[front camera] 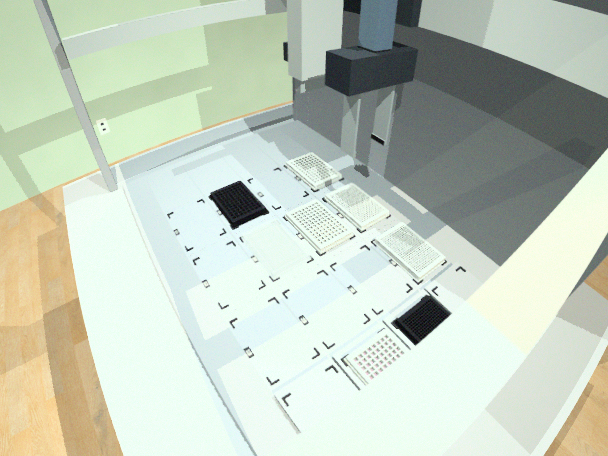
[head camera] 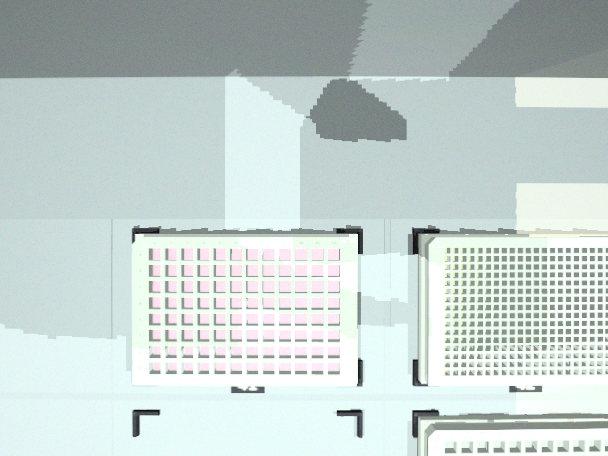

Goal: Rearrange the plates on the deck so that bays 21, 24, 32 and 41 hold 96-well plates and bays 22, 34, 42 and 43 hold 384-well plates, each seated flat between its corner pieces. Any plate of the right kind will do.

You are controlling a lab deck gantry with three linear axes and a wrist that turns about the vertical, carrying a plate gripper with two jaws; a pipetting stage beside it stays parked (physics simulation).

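Frame: origin at the robot's base, x right, y back, z down, level; millimetres.
Seen in the pictures: gripper, fingertip midpoint: (front camera: 363, 146); robot's base, link origin: (front camera: 169, 215).
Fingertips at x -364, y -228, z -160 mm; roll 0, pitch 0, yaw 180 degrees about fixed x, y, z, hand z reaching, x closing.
Pixels of each thing's top centre, then the offset from my fingertips to it.
- 96-well plate with pink wells, top centre: (head camera: 244, 311) (front camera: 313, 167) dz +146, dx +0, dy +164 mm
- white 384-well plate, top centre: (head camera: 540, 311) (front camera: 356, 202) dz +146, dx +0, dy +0 mm
- white 96-well plate, top centre: (front camera: 318, 222) dz +146, dx +107, dy +0 mm
- black plate, top centre: (front camera: 236, 199) dz +146, dx +214, dy +164 mm
- pale translucent plate, top centre: (front camera: 274, 244) dz +146, dx +214, dy +0 mm
- black 384-well plate, top centre: (front camera: 439, 331) dz +131, dx +107, dy -328 mm
- pink-welled 96-well plate, top centre: (front camera: 393, 371) dz +131, dx +214, dy -328 mm
My gripper (front camera: 366, 146) is open and empty, high above the far right deck edge; it does not show in the head view. A 96-well plate with pink wells (front camera: 313, 170) (head camera: 245, 295) sits in bay 41. A white 384-well plate (front camera: 357, 206) (head camera: 520, 310) sits in bay 42, and another (front camera: 411, 250) in bay 43. A white 96-well plate (front camera: 320, 225) (head camera: 530, 432) sits in bay 32. A black plate (front camera: 238, 202) sits in bay 21, a pale translucent plate (front camera: 276, 247) in bay 22, a black 384-well plate (front camera: 424, 318) in bay 34 and a pink-welled 96-well plate (front camera: 378, 357) in bay 24.
The parked pipetting stage (front camera: 315, 40) hangs beside the gripper's dark body (front camera: 372, 70). A grey frame post (front camera: 82, 100) stands at the left. Black corner pieces (head camera: 350, 422) mark bay 31, in front of bay 41. A pale beam crosses the right side of the front view.
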